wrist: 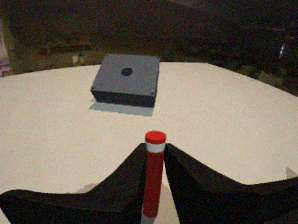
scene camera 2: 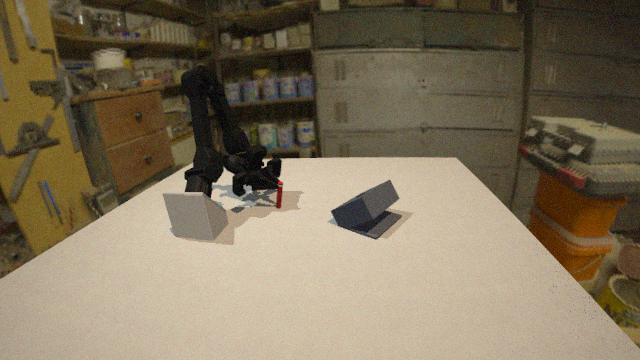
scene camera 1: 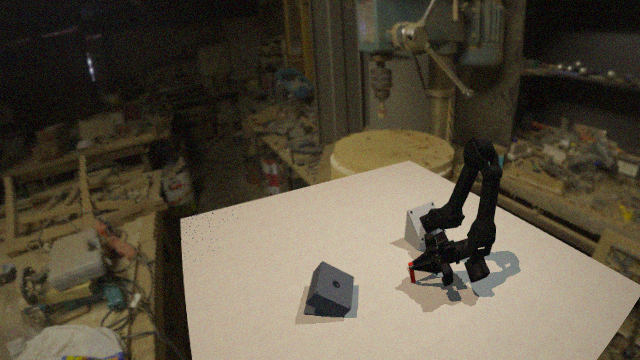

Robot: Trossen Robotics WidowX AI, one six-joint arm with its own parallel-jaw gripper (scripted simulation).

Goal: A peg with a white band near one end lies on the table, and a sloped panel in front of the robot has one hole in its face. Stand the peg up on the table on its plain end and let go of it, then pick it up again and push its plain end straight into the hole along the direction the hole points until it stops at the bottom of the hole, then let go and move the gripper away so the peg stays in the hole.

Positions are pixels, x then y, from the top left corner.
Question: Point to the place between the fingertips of my gripper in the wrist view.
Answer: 154,149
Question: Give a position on a dark sloped panel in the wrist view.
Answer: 109,85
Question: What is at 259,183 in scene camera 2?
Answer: My gripper.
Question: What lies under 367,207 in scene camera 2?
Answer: A dark sloped panel.
